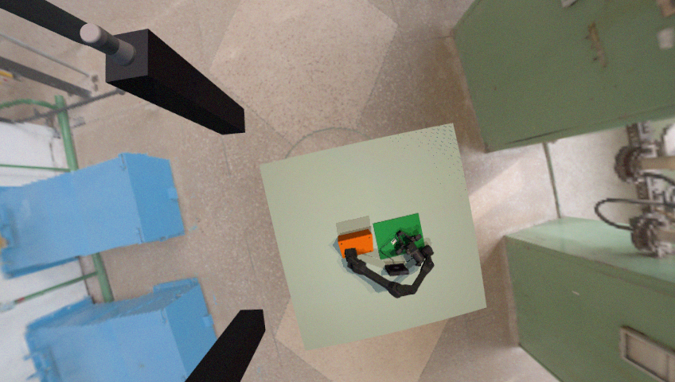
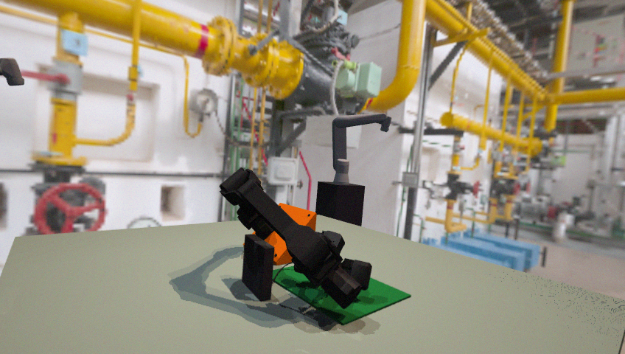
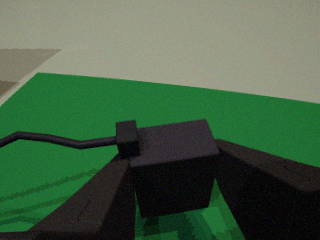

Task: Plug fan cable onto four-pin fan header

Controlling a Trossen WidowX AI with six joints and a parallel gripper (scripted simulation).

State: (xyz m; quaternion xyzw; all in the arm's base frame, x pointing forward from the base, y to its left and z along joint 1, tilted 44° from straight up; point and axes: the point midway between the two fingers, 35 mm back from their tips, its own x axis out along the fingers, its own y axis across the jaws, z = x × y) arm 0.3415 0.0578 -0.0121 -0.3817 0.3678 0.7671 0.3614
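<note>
Now: gripper tip 1 cm short of the green board, 3 cm to the left of it and 5 cm above it. From my gripper tip the other things lie so: four-pin fan header: 3 cm behind, 6 cm to the right, 3 cm below; dark fan plug: 1 cm below; black fan: 4 cm behind, 21 cm to the right, 3 cm above.
</note>
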